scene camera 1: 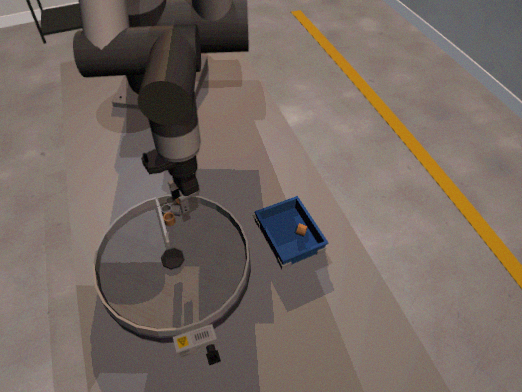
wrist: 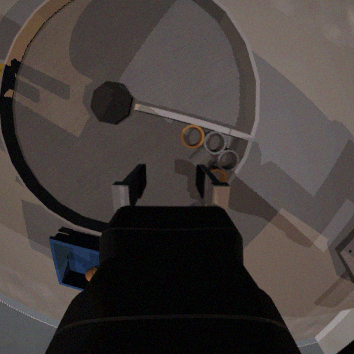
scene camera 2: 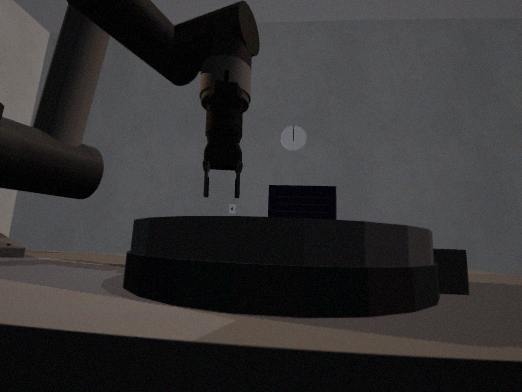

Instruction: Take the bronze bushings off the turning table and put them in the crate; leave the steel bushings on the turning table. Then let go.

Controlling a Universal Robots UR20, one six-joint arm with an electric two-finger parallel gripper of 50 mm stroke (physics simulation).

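Places are measured from the arm's base along level axes (x right, y ahead, z up), in millimetres.
Pixels of known places: gripper, fingertip midpoint: (scene camera 1: 181,204) (wrist: 170,174) (scene camera 2: 221,196).
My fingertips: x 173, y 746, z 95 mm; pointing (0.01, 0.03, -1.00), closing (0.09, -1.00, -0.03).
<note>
For each thing: its top centre in the pictures, then the offset to it from my fingertips. "*": a spot on its surface instead.
- third grey bushing, middle of its top: (wrist: 203,161) (scene camera 1: 176,206) dx +7, dy -42, dz -57 mm
- blue crate, middle of its top: (wrist: 90,273) (scene camera 1: 290,226) dx -269, dy +156, dz -92 mm
- light divider bar, surface spot: (wrist: 190,119) (scene camera 1: 162,220) * dx +60, dy -18, dz -63 mm
- dark hub, middle of its top: (wrist: 109,101) (scene camera 1: 172,257) dx +77, dy +99, dz -81 mm
- label plate, surface spot: (scene camera 1: 195,338) * dx +109, dy +332, dz -84 mm
- small black part, surface spot: (scene camera 1: 213,354) * dx +85, dy +378, dz -116 mm
The turning table (scene camera 1: 131,235) (scene camera 2: 280,242) (wrist: 165,65) carries a cluster of bushings beside its divider bar. One bronze bushing (scene camera 1: 169,219) (wrist: 183,136) stands at the hub-side end of the cluster. Another bronze bushing (scene camera 1: 178,201) (wrist: 218,172) is near the rim, partly hidden by a finger in the wrist view. Two upright steel bushings (wrist: 206,143) (wrist: 220,159) stand between them; a third grey bushing (wrist: 202,156) seems to lie on its side. A bronze bushing (scene camera 1: 301,229) (wrist: 91,274) lies in the blue crate (scene camera 1: 280,227) (wrist: 60,260). My gripper (scene camera 1: 179,197) (scene camera 2: 221,195) (wrist: 170,174) is open and empty above the table.
The light divider bar (scene camera 1: 162,222) (wrist: 190,119) runs from near the dark hub (scene camera 1: 172,258) (wrist: 111,102) to the raised rim. A label plate (scene camera 1: 195,338) and a small black part (scene camera 1: 213,354) are at the table's front. The crate stands to the right in scene camera 1.
</note>
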